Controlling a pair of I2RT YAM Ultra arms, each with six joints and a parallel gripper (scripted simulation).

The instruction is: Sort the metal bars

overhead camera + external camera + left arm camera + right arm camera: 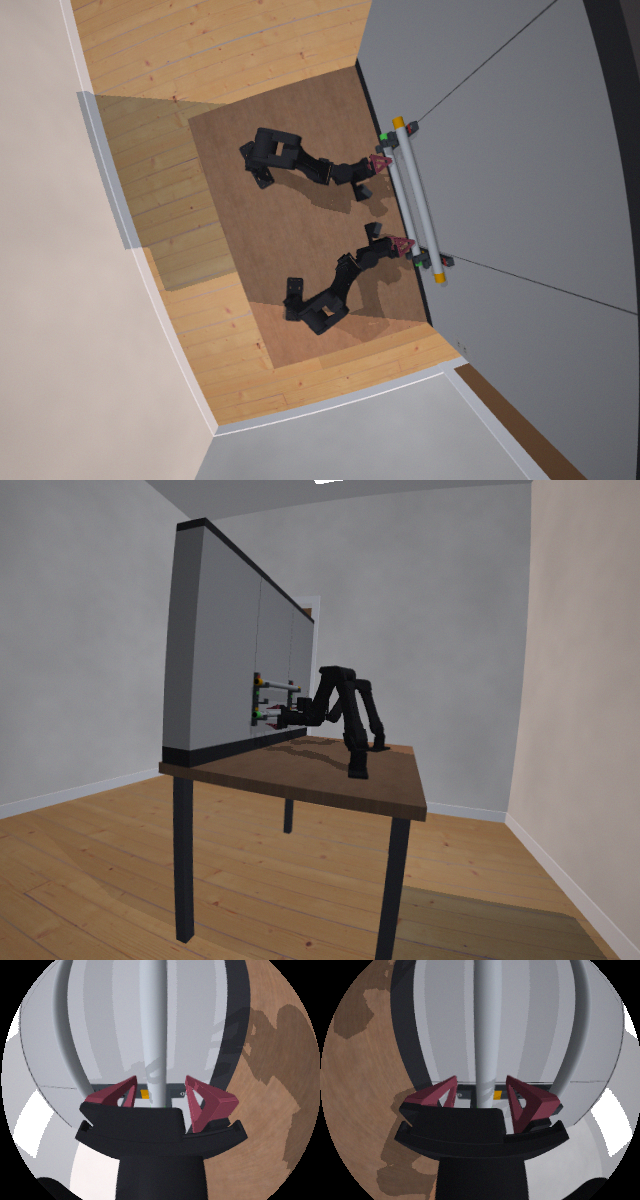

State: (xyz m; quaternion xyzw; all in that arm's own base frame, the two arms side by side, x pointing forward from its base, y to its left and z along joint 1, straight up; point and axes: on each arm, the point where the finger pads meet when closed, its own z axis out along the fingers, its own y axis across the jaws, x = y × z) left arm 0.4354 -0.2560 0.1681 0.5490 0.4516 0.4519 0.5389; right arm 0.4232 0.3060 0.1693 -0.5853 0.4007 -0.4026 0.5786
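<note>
My left gripper is now 2 cm short of the green-ended bar, 15 cm to the left of it and 1 cm below it. Round my left hand: metal bar: 2 cm ahead, 16 cm to the right, 16 cm above; grey wall panel: 12 cm ahead, 13 cm to the right, 26 cm above.
The green-ended bar lies 150 mm to the left of my right hand, 10 mm ahead of it and 10 mm above it. The rest, counted from my right hand: metal bar: 160 mm above, 140 mm to the left, 10 mm ahead; then grey wall panel: 260 mm above, 170 mm to the left, 110 mm ahead.
</note>
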